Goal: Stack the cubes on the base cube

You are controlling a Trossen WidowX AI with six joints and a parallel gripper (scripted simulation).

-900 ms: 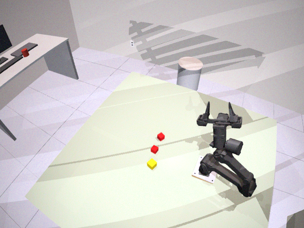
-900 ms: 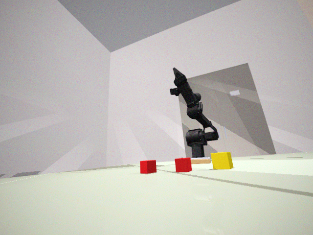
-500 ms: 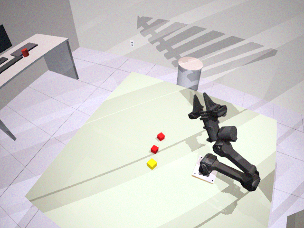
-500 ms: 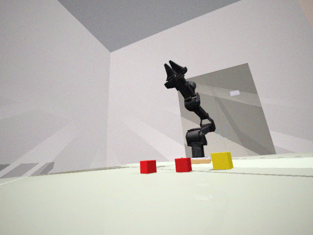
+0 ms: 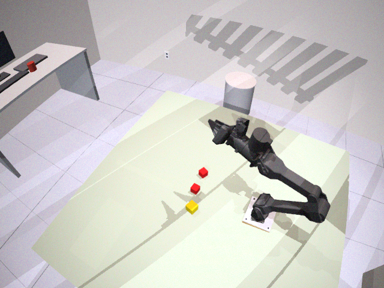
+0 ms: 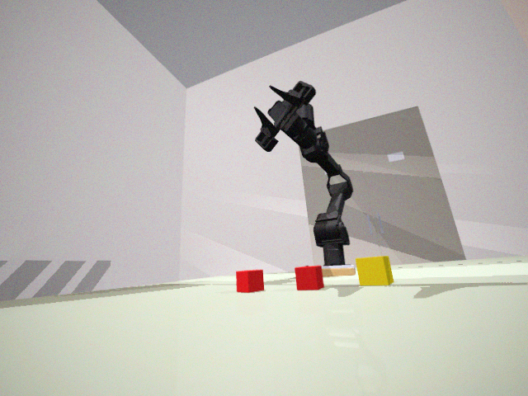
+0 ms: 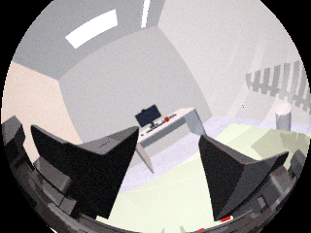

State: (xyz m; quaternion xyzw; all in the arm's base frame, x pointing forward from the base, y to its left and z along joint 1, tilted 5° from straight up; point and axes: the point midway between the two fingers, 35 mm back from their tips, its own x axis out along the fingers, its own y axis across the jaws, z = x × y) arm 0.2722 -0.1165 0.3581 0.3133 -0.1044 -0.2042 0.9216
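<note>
Right now the yellow cube is 39 cm below my gripper tip, 16 cm to the left of it and 2 cm ahead of it.
</note>
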